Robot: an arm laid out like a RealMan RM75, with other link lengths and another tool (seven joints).
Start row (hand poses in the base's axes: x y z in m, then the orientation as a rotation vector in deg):
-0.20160 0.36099 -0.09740 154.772 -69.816 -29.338
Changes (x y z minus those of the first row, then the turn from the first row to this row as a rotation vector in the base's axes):
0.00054 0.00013 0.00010 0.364 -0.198 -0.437
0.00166 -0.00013 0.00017 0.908 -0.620 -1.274
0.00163 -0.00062 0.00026 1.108 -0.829 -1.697
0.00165 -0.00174 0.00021 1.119 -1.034 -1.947
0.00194 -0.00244 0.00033 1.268 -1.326 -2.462
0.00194 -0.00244 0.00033 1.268 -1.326 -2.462
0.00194 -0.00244 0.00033 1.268 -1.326 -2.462
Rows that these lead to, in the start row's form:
-0.20106 0.36112 -0.09730 154.981 -70.509 -29.410
-0.19994 0.36086 -0.09723 155.272 -71.842 -29.377
-0.19997 0.36037 -0.09714 155.351 -72.510 -29.308
-0.19995 0.35925 -0.09719 155.355 -72.917 -29.080
-0.19966 0.35855 -0.09707 155.389 -73.734 -28.875
-0.19966 0.35855 -0.09707 155.389 -73.734 -28.875
-0.19966 0.35855 -0.09707 155.389 -73.734 -28.875

